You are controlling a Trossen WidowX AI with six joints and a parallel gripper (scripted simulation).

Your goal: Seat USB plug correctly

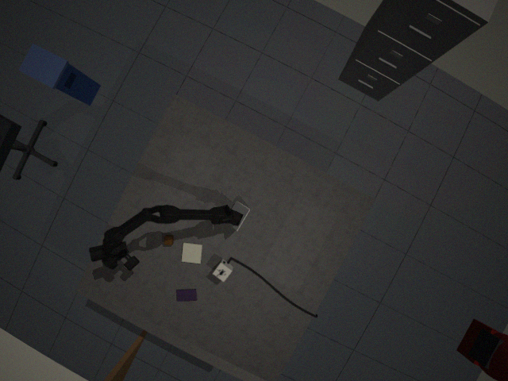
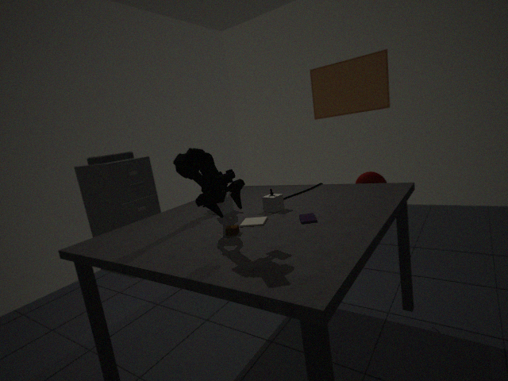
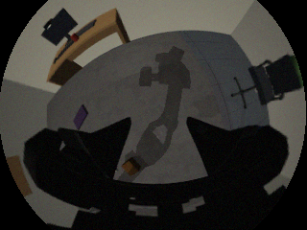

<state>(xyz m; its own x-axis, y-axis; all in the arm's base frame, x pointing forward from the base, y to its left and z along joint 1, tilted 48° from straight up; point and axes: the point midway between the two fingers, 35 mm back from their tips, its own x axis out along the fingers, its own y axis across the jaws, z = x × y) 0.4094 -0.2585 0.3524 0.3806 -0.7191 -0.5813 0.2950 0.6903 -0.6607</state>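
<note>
Right now my gripper tip is 490 mm to the right of the USB plug, 120 mm past it and 50 mm above it. The rest, counted from my gripper tip: purple block: 370 mm to the left, 140 mm below, 120 mm ahead; then white pad: 290 mm to the left, 140 mm below, 120 mm behind.
</note>
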